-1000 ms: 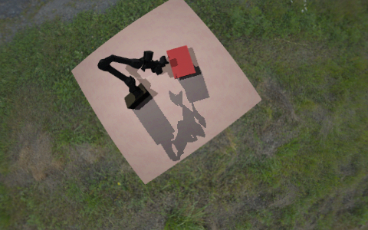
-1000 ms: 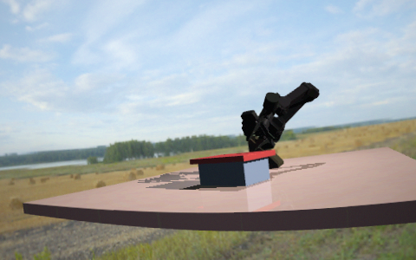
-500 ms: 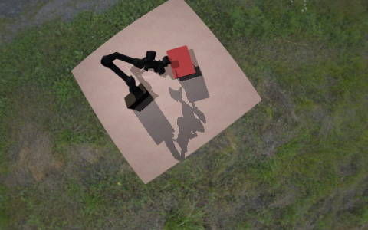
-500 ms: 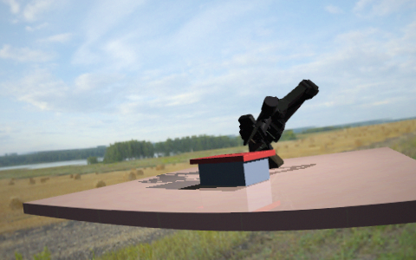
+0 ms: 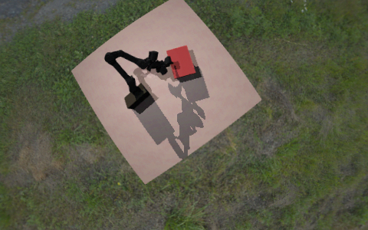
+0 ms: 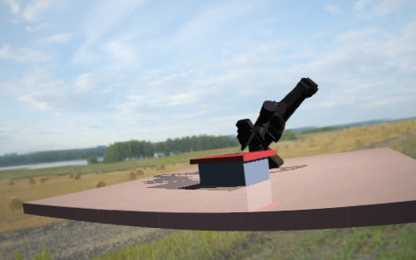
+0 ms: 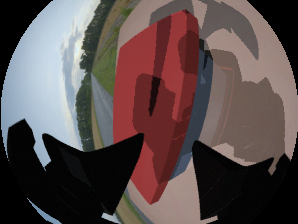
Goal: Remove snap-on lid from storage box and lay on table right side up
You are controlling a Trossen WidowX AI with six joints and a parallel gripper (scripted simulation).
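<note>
My gripper tip is now 7 cm short of the lid and 3 cm to the left of it. Also, from my gripper tip: storage box: 7 cm ahead, 4 cm below, 3 cm to the right.
</note>
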